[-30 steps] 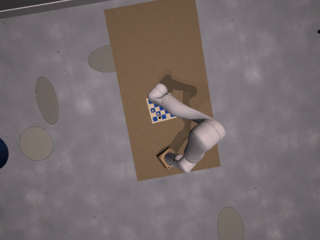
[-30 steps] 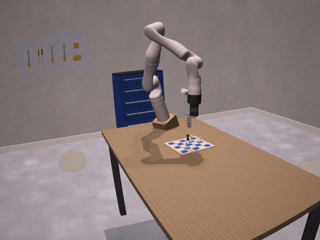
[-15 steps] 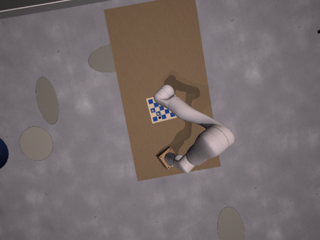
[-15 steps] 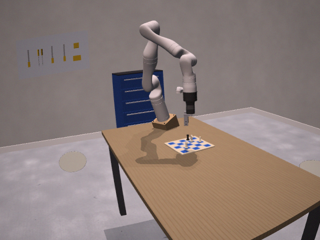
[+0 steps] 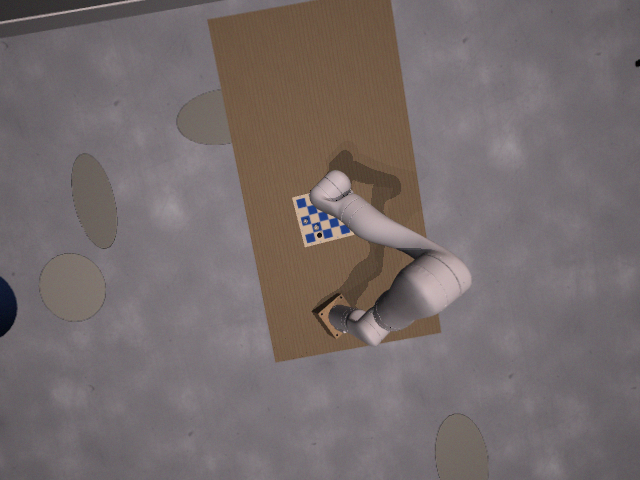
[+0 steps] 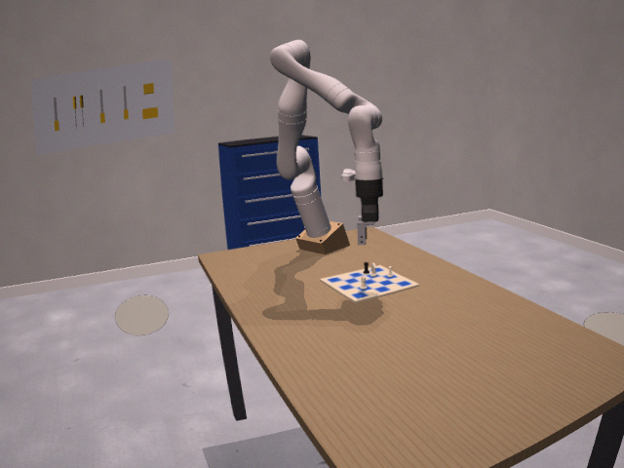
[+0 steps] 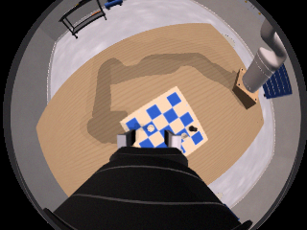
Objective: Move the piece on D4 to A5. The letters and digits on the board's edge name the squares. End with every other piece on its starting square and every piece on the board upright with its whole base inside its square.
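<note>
The white piece is 140 mm below my hand. Round my hand: blue-and-cream chessboard: 160 mm below, 40 mm to the left, 30 mm behind; then black piece: 140 mm below, 110 mm behind, 70 mm to the left.
</note>
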